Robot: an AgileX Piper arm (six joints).
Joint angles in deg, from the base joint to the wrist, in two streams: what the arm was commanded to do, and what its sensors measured. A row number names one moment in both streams.
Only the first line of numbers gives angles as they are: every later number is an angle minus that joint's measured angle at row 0.
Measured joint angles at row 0: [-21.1, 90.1, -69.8, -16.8, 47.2, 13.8]
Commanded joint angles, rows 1 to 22: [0.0, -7.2, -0.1, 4.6, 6.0, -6.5]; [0.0, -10.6, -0.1, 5.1, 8.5, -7.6]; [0.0, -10.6, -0.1, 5.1, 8.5, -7.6]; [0.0, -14.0, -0.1, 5.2, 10.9, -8.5]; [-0.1, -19.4, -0.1, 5.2, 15.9, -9.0]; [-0.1, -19.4, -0.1, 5.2, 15.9, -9.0]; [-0.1, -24.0, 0.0, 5.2, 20.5, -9.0]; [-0.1, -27.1, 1.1, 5.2, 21.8, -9.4]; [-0.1, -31.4, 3.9, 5.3, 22.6, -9.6]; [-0.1, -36.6, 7.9, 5.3, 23.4, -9.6]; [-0.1, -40.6, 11.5, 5.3, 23.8, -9.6]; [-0.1, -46.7, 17.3, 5.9, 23.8, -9.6]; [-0.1, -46.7, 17.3, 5.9, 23.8, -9.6]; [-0.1, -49.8, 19.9, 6.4, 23.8, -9.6]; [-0.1, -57.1, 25.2, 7.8, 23.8, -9.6]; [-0.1, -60.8, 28.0, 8.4, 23.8, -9.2]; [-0.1, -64.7, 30.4, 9.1, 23.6, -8.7]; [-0.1, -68.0, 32.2, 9.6, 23.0, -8.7]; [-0.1, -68.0, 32.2, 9.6, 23.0, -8.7]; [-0.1, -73.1, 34.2, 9.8, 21.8, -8.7]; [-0.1, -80.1, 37.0, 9.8, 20.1, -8.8]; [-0.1, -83.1, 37.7, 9.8, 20.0, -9.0]
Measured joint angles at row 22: [0.0, -79.6, 36.6, 9.8, 21.1, -8.9]
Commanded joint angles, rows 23 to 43: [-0.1, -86.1, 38.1, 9.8, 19.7, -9.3]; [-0.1, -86.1, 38.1, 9.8, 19.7, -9.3]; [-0.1, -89.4, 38.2, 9.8, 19.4, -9.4]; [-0.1, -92.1, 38.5, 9.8, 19.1, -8.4]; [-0.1, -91.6, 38.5, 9.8, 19.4, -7.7]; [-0.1, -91.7, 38.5, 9.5, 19.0, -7.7]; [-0.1, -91.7, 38.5, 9.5, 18.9, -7.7]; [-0.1, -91.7, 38.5, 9.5, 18.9, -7.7]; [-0.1, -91.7, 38.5, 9.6, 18.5, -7.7]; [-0.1, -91.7, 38.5, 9.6, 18.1, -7.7]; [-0.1, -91.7, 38.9, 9.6, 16.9, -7.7]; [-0.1, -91.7, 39.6, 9.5, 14.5, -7.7]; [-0.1, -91.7, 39.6, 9.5, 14.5, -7.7]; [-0.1, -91.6, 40.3, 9.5, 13.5, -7.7]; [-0.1, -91.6, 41.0, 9.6, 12.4, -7.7]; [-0.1, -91.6, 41.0, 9.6, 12.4, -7.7]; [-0.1, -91.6, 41.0, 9.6, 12.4, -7.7]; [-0.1, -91.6, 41.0, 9.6, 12.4, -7.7]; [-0.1, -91.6, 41.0, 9.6, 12.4, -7.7]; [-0.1, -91.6, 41.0, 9.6, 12.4, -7.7]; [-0.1, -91.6, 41.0, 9.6, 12.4, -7.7]
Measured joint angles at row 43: [0.0, -90.4, 40.9, 9.8, 13.1, -8.0]
